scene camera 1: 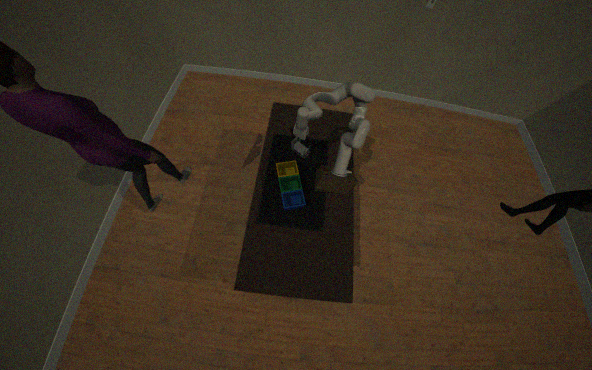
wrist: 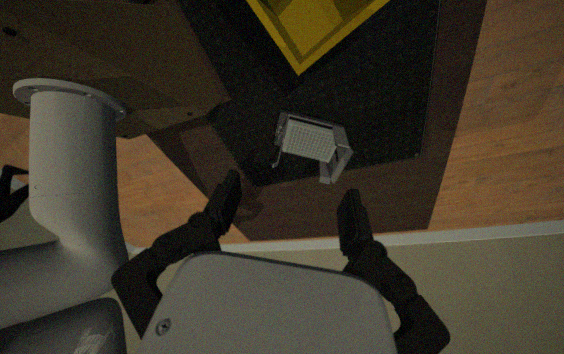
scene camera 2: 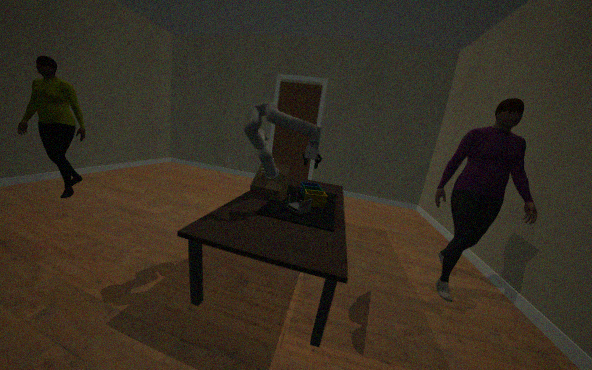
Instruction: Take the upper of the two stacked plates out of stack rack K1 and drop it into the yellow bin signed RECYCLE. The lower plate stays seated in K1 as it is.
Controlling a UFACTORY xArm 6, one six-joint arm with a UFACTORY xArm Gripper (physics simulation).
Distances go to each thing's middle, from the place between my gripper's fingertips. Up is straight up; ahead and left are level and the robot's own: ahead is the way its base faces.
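The pale gridded plate (wrist: 302,139) has my hand 27 cm above it, and my hand is also 12 cm to the left of the plate and 3 cm past it.
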